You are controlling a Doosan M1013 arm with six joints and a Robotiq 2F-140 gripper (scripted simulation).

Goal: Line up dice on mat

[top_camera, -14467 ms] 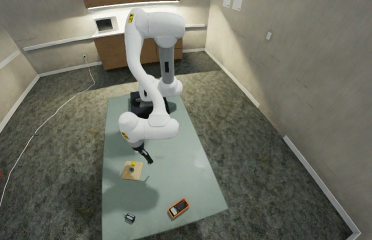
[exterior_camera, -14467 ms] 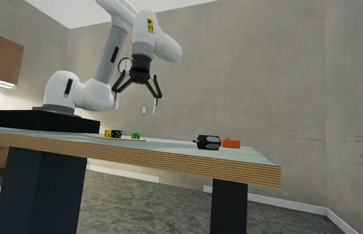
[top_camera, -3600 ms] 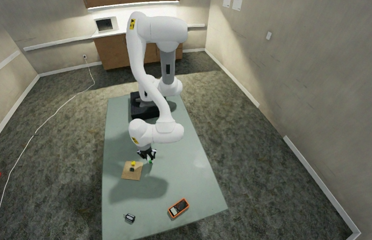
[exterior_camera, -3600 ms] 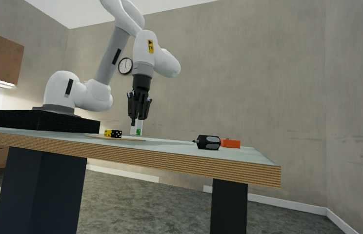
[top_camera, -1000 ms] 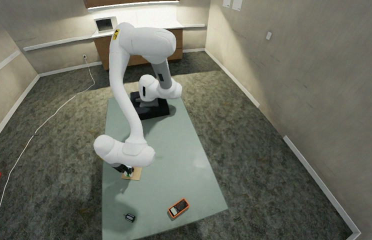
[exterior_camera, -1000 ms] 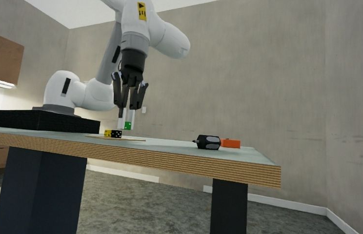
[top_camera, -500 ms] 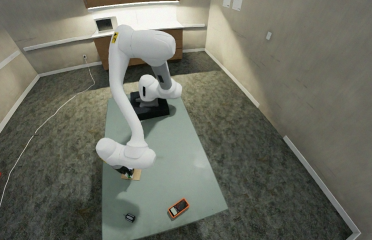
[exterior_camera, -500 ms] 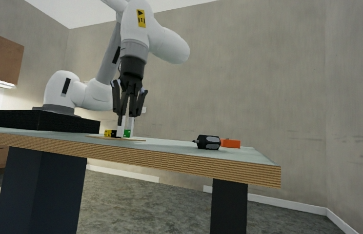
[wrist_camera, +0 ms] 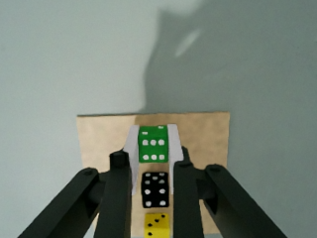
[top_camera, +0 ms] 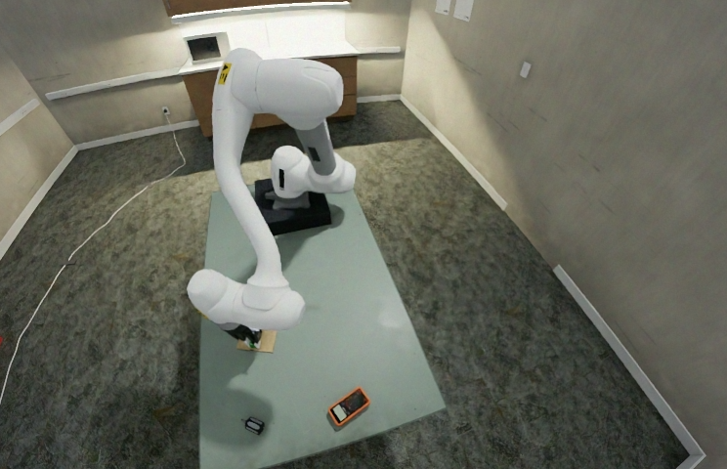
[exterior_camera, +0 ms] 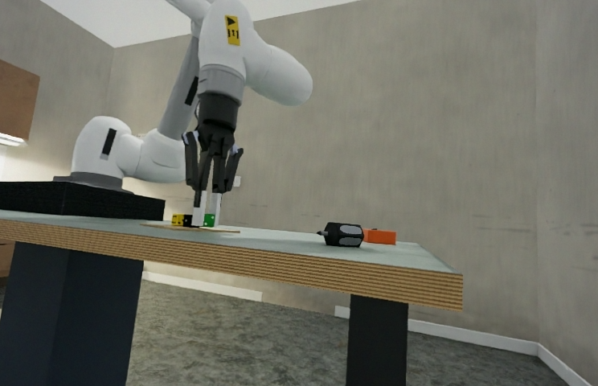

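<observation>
The green die lies 2 cm below my hand. The rest, counted from my hand: black die 5 cm behind, 1 cm to the left, 3 cm below; then yellow die 10 cm behind, 2 cm to the left, 3 cm below; then tan mat 5 cm behind, 1 cm to the left, 4 cm below.
</observation>
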